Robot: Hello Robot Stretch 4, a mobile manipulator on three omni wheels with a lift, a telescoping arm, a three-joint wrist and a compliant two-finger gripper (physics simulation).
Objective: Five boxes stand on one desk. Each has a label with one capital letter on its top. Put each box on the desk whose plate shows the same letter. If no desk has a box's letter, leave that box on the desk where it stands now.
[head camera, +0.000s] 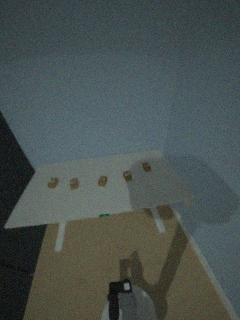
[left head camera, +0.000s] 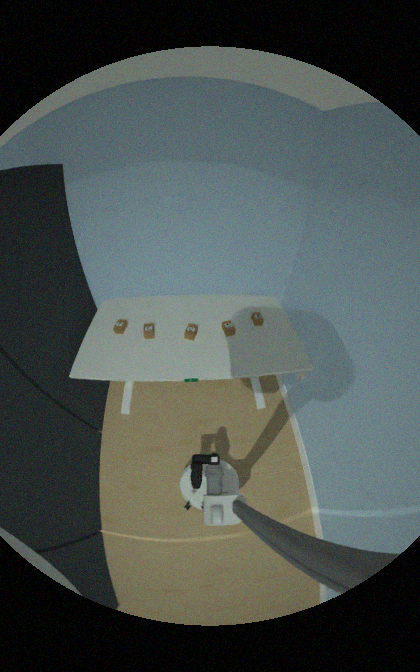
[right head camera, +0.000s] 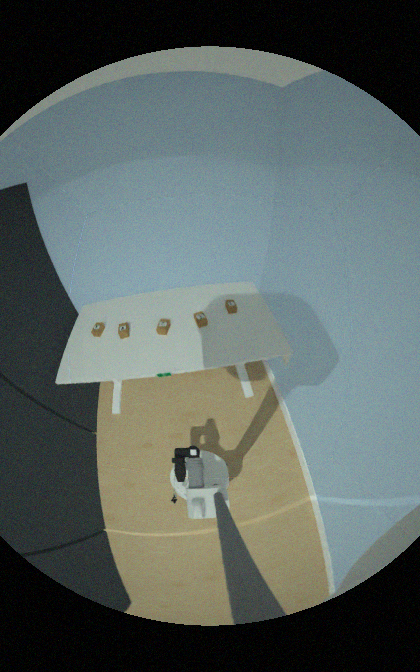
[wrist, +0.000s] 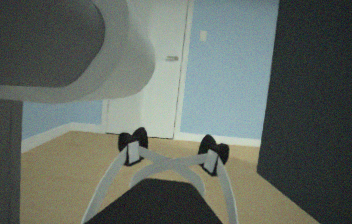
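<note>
Five small brown boxes with pale labels stand in a row on a white desk [head camera: 75, 205] [left head camera: 150, 360] [right head camera: 125, 355]: a far-left box [head camera: 53, 182] [left head camera: 120, 326] [right head camera: 98, 329], a second box [head camera: 74, 183] [left head camera: 149, 330] [right head camera: 123, 330], a middle box [head camera: 102, 181] [left head camera: 191, 331] [right head camera: 163, 326], a fourth box [head camera: 127, 175] [left head camera: 228, 328] [right head camera: 200, 319] and a far-right box [head camera: 146, 166] [left head camera: 257, 318] [right head camera: 231, 306]. Their letters are too small to read. A green plate [head camera: 104, 215] [left head camera: 191, 380] [right head camera: 164, 374] is on the desk's front edge, its letter unreadable. My gripper [wrist: 173, 143] is open and empty, away from the desk.
A dark partition [left head camera: 45, 300] [right head camera: 30, 325] [wrist: 310, 100] stands along the left in the head views. A blue wall [head camera: 100, 110] is behind the desk, another at the right. The wrist view shows a white door [wrist: 165, 95] and the robot's pale round body at upper left.
</note>
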